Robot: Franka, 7 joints.
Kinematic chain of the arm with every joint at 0, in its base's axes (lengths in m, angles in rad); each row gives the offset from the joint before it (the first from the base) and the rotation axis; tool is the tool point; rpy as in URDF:
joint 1: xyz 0 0 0.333 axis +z
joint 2: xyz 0 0 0 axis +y
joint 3: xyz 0 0 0.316 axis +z
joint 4: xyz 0.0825 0 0 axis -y
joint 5: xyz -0.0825 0 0.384 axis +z
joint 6: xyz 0 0 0 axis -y
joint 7: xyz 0.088 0 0 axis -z
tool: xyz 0 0 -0.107 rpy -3.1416 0 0
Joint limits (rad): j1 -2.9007..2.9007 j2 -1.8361..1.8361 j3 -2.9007..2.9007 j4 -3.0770..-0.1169 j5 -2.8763..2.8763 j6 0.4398..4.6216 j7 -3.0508..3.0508
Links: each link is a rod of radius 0.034 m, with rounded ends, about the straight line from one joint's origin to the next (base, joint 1, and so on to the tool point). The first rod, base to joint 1, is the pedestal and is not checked.
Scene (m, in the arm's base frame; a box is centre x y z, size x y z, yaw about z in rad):
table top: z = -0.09
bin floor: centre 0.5 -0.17 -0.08 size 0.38 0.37 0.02 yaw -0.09
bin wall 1: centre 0.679 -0.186 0 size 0.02 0.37 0.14 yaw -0.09
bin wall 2: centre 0.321 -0.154 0 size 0.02 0.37 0.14 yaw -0.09
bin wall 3: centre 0.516 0.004 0 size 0.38 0.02 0.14 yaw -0.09
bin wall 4: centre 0.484 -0.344 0 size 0.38 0.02 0.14 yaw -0.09
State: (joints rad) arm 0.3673 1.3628 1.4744 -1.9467 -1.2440 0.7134 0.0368
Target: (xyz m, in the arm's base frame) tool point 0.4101 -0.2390 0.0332
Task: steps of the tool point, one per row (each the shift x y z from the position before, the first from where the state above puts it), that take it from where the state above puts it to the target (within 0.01 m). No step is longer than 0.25 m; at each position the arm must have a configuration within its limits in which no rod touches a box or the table.
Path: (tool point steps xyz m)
1: -0.1708 0.0065 0.1128
2: -0.1767 -0.0873 0.0996
3: -0.1292 -0.1766 0.0745
4: -0.0365 -0.2311 0.0406
5: 0.0760 -0.2291 0.0016
6: 0.1745 -0.1664 -0.0376
7: 0.2272 -0.0587 -0.0715
8: 0.2167 0.0626 -0.0961
9: 0.1456 0.1615 -0.1081
10: 0.0091 -0.0031 -0.0952
11: -0.0091 0.0031 -0.0991

